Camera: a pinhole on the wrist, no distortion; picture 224 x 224 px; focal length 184.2 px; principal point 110.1 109.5 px. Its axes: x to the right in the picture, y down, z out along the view. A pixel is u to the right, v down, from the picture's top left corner.
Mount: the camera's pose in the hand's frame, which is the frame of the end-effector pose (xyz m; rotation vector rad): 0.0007 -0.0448 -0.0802 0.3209 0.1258 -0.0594
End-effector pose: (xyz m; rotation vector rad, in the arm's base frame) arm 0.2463 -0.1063 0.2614 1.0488 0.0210 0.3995
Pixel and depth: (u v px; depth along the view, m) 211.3 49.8 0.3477
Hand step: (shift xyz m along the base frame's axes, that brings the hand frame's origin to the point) 0.3269 -0.2004 -0.0957
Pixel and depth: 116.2 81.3 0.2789
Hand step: 0.1241 -0.2036 -0.0561
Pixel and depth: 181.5 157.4 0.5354
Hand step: 0.3766 -0.3159 0.1926
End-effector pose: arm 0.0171 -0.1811 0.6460 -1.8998 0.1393 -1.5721
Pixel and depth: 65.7 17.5 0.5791
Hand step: 0.1730 0.5945 0.1673
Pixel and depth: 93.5 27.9 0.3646
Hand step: 0.0967 0.3343 0.1540
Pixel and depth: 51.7 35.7 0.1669
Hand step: -0.0038 0.1679 0.0508
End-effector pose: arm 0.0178 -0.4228 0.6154 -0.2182 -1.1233 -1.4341
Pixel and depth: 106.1 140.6 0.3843
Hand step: -0.2426 0.1678 0.1321
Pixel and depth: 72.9 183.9 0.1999
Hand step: -0.0888 0.0997 0.0484
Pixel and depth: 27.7 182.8 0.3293
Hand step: -0.1305 0.2687 0.0691
